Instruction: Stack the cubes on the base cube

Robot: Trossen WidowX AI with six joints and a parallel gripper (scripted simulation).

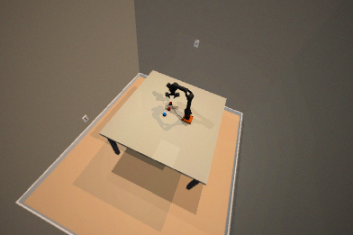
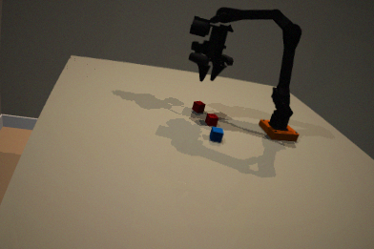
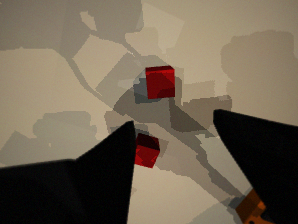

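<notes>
Right now my gripper tip is 21 cm to the right of the blue cube, 11 cm above it and 1 cm past it.
</notes>
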